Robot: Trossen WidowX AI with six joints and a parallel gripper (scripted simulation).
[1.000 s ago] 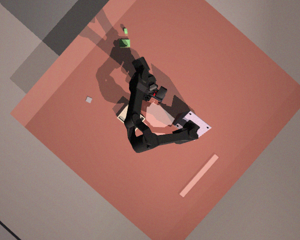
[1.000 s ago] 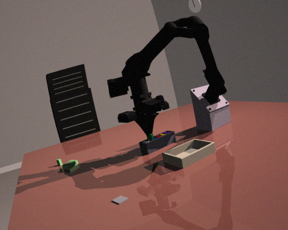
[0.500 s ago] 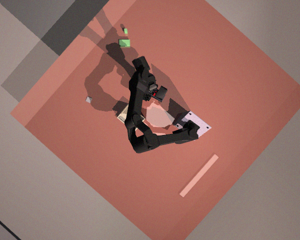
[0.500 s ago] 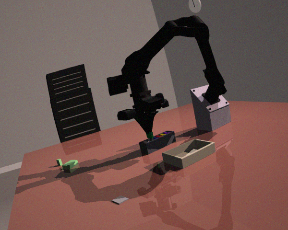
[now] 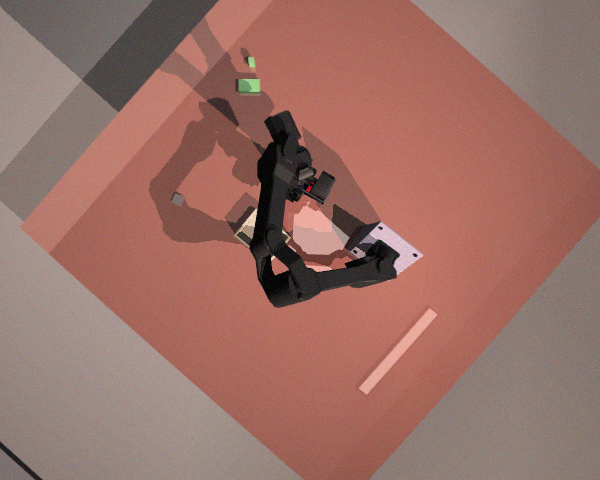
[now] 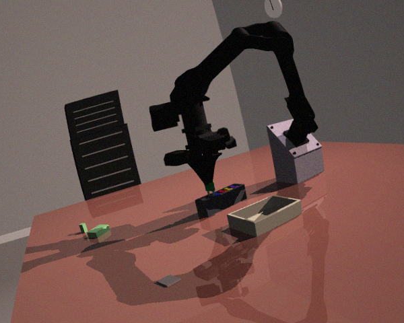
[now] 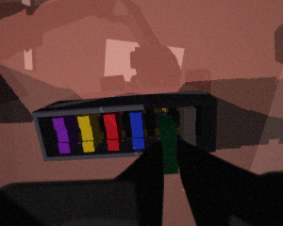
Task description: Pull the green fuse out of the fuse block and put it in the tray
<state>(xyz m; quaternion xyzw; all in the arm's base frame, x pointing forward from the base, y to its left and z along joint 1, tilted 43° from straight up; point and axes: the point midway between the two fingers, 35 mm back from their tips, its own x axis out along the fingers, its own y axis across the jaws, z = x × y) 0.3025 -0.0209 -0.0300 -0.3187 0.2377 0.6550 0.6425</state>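
Now: the white fuse 20 mm ahead of my gripper tip and 50 mm below it. From my gripper tip the other things lie so: blue fuse 20 mm behind, 50 mm below; then red fuse 40 mm behind, 50 mm below; then green fuse 10 mm below.
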